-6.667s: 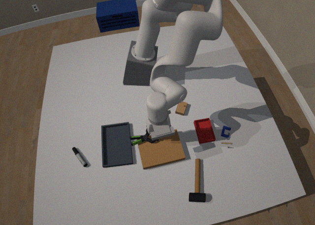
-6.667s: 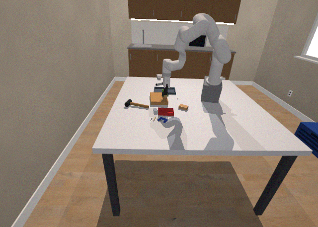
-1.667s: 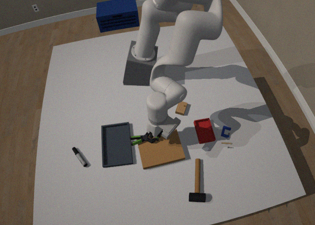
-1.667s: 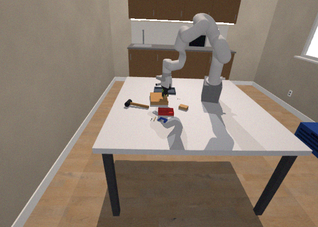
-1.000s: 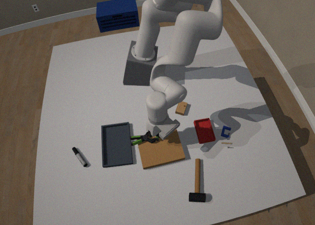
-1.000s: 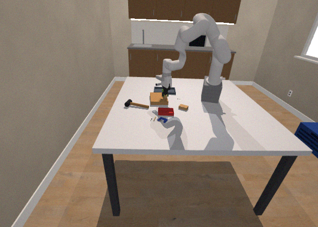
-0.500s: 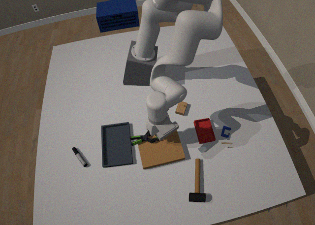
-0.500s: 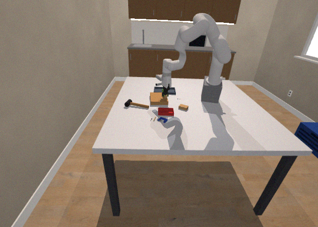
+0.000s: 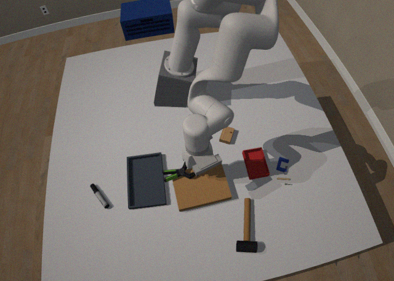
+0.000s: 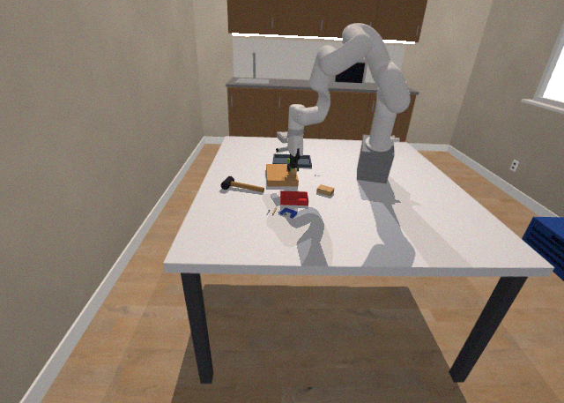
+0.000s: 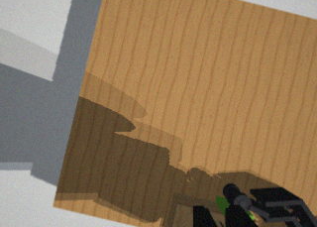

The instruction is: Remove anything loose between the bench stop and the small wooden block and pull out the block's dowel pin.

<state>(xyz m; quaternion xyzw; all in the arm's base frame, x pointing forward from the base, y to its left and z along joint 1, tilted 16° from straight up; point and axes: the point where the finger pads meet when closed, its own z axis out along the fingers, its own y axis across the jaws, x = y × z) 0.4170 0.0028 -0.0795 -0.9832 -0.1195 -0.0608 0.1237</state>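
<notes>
My gripper is now 2 cm above the dowel pin. The rest, counted from my hand: red box: 23 cm to the left, 7 cm below, 2 cm ahead; then grey tray: 21 cm to the right, 7 cm below, 2 cm behind; then small wooden block: 4 cm below.
</notes>
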